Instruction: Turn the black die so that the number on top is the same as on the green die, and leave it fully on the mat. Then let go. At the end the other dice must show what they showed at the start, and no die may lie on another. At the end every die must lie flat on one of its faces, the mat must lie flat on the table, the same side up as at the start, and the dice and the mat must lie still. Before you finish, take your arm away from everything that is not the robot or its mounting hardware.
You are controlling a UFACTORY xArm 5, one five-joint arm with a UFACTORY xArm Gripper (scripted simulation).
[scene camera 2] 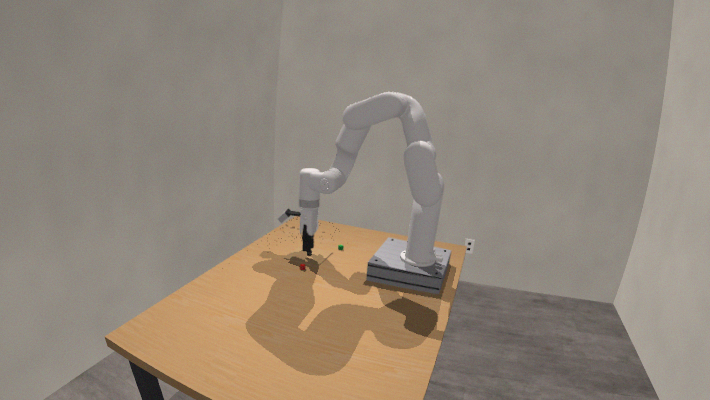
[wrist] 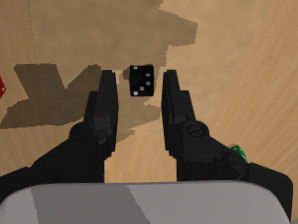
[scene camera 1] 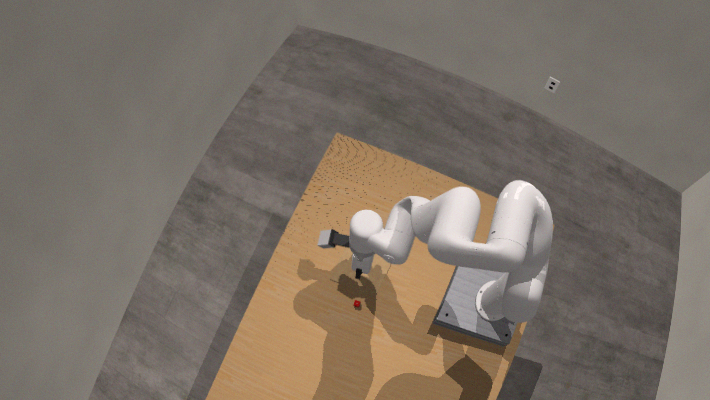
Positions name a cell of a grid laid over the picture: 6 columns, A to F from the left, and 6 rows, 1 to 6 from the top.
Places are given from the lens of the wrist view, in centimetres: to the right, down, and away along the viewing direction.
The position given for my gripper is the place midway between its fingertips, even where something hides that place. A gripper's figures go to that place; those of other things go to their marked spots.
my gripper (wrist: C3): -1, -2, 14
black die (wrist: C3): -1, -2, 14
tan mat (wrist: B2): -5, -4, 14
